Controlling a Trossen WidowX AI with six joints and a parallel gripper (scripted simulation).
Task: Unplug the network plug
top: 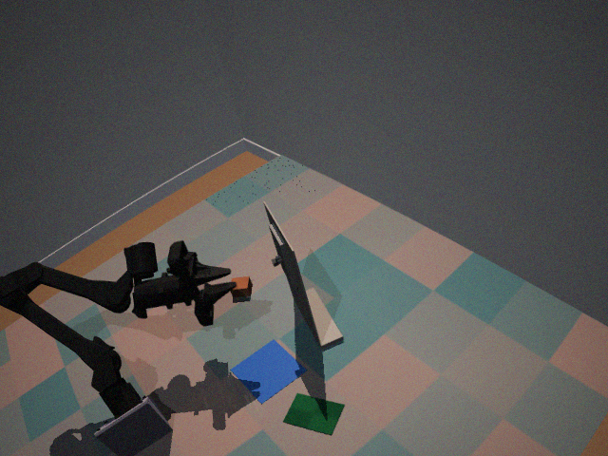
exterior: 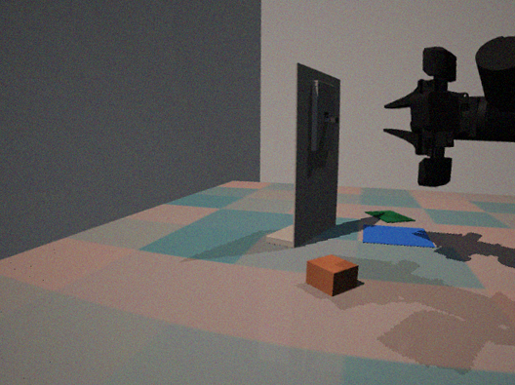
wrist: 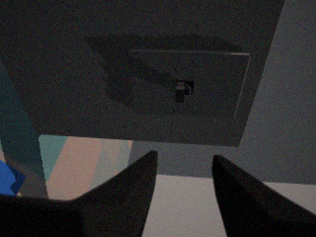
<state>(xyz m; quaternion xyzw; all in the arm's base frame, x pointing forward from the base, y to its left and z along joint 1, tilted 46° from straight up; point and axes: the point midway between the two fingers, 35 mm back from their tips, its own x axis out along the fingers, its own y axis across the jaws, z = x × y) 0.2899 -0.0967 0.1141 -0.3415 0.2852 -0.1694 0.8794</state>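
Right now my gripper tip is 90 mm short of the grey network plug and 40 mm to the left of it. Also, from my gripper tip: orange block 190 mm below, 160 mm to the left, 70 mm ahead; then upright panel 110 mm ahead, 80 mm below, 50 mm to the right; then blue marked square 200 mm below, 70 mm to the right, 40 mm behind.
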